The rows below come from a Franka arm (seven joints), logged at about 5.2 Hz.
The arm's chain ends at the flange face. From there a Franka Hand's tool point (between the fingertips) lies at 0.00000 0.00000 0.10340 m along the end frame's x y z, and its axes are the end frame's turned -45 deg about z.
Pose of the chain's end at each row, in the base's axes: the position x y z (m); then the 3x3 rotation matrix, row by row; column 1 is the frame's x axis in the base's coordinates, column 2 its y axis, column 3 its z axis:
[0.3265 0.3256 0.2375], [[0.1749 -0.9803 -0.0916], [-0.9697 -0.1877 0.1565], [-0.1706 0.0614 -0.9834]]
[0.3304 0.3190 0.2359], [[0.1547 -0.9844 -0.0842], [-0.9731 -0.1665 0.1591], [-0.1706 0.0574 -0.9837]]
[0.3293 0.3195 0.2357], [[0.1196 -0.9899 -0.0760], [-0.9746 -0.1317 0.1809], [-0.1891 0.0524 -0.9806]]
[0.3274 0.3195 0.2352], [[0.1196 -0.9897 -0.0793], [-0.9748 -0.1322 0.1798], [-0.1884 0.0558 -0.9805]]
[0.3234 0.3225 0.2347], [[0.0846 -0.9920 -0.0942], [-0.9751 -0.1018 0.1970], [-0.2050 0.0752 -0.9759]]
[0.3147 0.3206 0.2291], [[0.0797 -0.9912 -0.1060], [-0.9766 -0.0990 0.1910], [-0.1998 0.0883 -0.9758]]
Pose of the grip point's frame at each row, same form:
[0.3170 0.3418 0.1358], [[0.8168 -0.5695 -0.0916], [-0.5530 -0.8184 0.1565], [-0.1640 -0.0772 -0.9834]]
[0.3217 0.3355 0.1342], [[0.8055 -0.5867 -0.0842], [-0.5704 -0.8058 0.1591], [-0.1612 -0.0800 -0.9837]]
[0.3214 0.3382 0.1343], [[0.7845 -0.6154 -0.0760], [-0.5960 -0.7823 0.1809], [-0.1708 -0.0967 -0.9806]]
[0.3192 0.3381 0.1338], [[0.7844 -0.6153 -0.0793], [-0.5958 -0.7828 0.1798], [-0.1727 -0.0938 -0.9805]]
[0.3137 0.3429 0.1338], [[0.7613 -0.6416 -0.0942], [-0.6175 -0.7615 0.1970], [-0.1981 -0.0918 -0.9759]]
[0.3037 0.3403 0.1282], [[0.7572 -0.6445 -0.1060], [-0.6206 -0.7606 0.1910], [-0.2037 -0.0788 -0.9758]]

